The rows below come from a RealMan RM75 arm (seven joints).
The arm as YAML. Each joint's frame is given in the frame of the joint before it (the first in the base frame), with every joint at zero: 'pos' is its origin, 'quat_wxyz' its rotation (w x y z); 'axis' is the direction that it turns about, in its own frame. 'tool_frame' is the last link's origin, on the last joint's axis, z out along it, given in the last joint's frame.
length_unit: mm
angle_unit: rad
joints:
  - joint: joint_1
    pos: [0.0, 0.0, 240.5]
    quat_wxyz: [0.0, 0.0, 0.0, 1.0]
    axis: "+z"
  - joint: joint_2
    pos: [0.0, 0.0, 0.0]
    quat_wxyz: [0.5, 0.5, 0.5, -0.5]
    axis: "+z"
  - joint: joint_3
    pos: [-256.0, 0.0, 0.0]
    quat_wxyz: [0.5, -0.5, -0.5, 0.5]
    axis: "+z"
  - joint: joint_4
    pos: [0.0, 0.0, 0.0]
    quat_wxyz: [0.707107, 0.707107, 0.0, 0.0]
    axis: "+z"
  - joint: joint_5
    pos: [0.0, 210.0, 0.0]
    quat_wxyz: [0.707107, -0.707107, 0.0, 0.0]
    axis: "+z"
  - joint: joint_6
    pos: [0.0, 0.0, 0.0]
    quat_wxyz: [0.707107, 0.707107, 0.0, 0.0]
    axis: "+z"
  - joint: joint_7
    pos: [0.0, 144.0, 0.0]
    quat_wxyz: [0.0, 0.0, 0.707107, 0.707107]
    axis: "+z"
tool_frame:
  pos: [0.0, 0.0, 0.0]
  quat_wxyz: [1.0, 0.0, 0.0, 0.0]
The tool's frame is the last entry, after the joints.
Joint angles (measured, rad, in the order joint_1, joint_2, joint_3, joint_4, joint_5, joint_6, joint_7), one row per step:
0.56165 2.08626 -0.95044 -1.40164 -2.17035 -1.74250 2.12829
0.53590 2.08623 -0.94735 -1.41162 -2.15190 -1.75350 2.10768
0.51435 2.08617 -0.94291 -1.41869 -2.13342 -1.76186 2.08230
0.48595 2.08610 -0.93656 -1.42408 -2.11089 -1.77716 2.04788
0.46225 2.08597 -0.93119 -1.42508 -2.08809 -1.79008 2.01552
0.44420 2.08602 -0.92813 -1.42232 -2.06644 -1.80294 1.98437
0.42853 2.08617 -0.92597 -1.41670 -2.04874 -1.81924 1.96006
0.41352 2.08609 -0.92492 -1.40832 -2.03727 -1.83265 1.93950
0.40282 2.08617 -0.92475 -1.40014 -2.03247 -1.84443 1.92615
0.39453 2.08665 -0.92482 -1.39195 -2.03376 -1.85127 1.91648
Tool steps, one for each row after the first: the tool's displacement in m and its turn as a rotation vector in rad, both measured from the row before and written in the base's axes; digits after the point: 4 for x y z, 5 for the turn. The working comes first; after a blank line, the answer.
Tool pose at each row, in the base's axes (x y z in m, rotation vector in rad; the steps are taken from these numbers as rounded here):
0.1613 0.3447 0.0627 -2.83481 0.66871 0.22192
0.1664 0.3390 0.0645 -2.83977 0.65929 0.23602
0.1706 0.3343 0.0662 -2.84431 0.64046 0.25246
0.1767 0.3274 0.0679 -2.85415 0.61987 0.27130
0.1817 0.3214 0.0690 -2.86419 0.59912 0.29318
0.1851 0.3162 0.0692 -2.87808 0.57528 0.31512
0.1885 0.3109 0.0687 -2.89522 0.56253 0.33377
0.1927 0.3060 0.0678 -2.90952 0.55960 0.34609
0.1963 0.3021 0.0666 -2.92248 0.56362 0.35136
0.1999 0.2993 0.0652 -2.93058 0.57261 0.35045

0.0051 -0.0057 0.0018 -0.00110 0.00909 0.00826
0.0042 -0.0047 0.0017 0.00176 0.00948 0.01437
0.0061 -0.0069 0.0017 -0.00289 0.01166 0.01686
0.0050 -0.0060 0.0011 -0.00315 0.01373 0.01721
0.0034 -0.0052 0.0002 -0.00638 0.01390 0.01999
0.0034 -0.0053 -0.0005 -0.01264 0.01309 0.01336
0.0042 -0.0049 -0.0009 -0.01266 0.00940 0.00599
0.0036 -0.0039 -0.0012 -0.01328 0.00511 0.00083
0.0036 -0.0028 -0.0014 -0.01001 0.00091 -0.00378

